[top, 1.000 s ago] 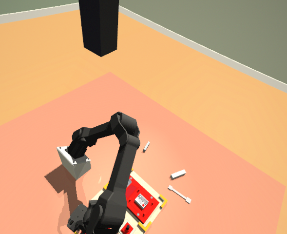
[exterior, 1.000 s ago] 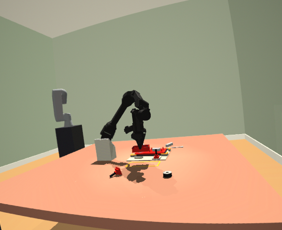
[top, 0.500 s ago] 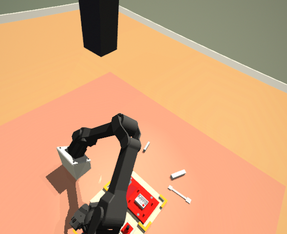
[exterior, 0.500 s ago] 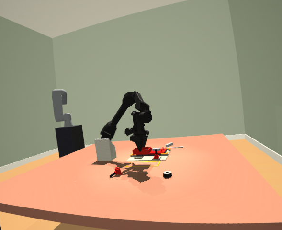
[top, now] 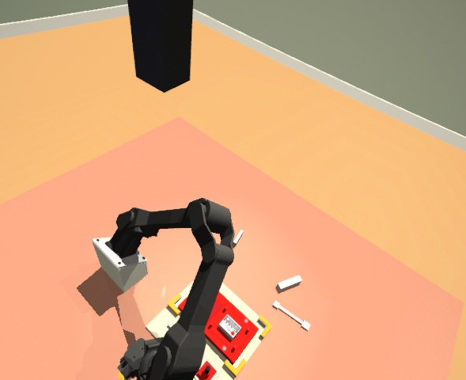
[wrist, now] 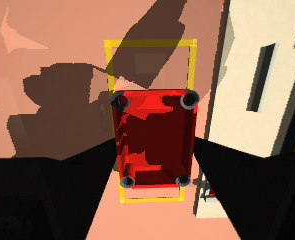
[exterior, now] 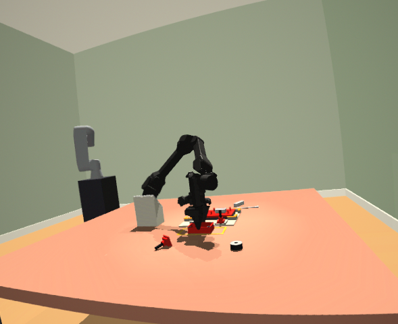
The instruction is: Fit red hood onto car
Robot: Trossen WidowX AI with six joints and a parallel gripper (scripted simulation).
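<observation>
The red hood is 1 cm below my gripper tip. The rest, counted from my gripper tip: cream jig: 19 cm to the left, 2 cm ahead, 1 cm below; then black wheel: 20 cm to the right, 16 cm ahead, 1 cm below; then grey engine block: 20 cm to the left, 6 cm ahead, 1 cm above.
</observation>
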